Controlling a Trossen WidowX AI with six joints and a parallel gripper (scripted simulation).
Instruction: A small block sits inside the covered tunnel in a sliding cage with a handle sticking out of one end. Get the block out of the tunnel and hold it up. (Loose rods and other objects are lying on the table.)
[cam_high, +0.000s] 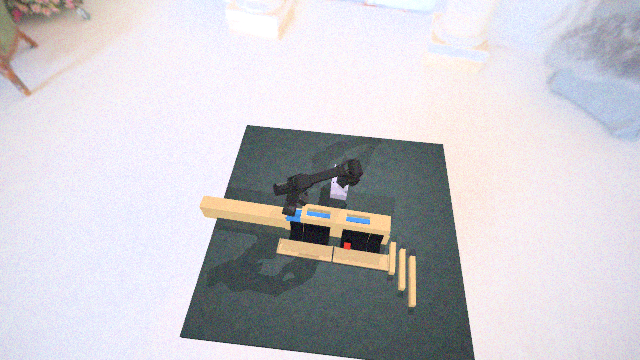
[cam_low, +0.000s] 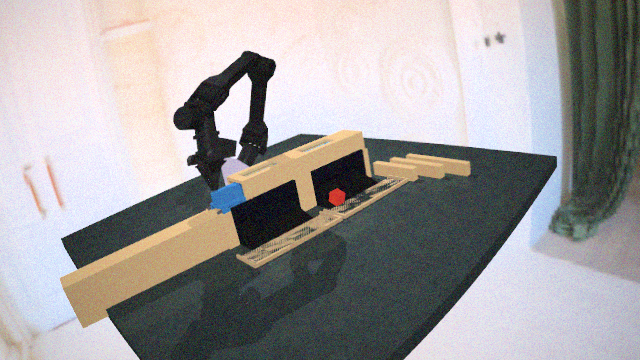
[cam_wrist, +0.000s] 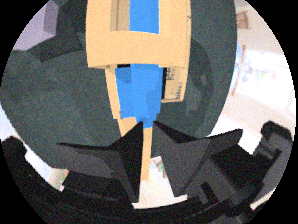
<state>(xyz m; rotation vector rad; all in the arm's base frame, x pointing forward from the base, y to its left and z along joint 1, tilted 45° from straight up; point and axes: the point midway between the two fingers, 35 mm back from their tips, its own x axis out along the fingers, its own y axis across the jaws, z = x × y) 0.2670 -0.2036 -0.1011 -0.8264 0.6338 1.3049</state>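
Now: the red block 32 cm to the left of my gripper tip, 13 cm below it and 7 cm ahead of it. Round my gripper tip: tan tunnel 8 cm below, 5 cm to the left, 2 cm ahead.
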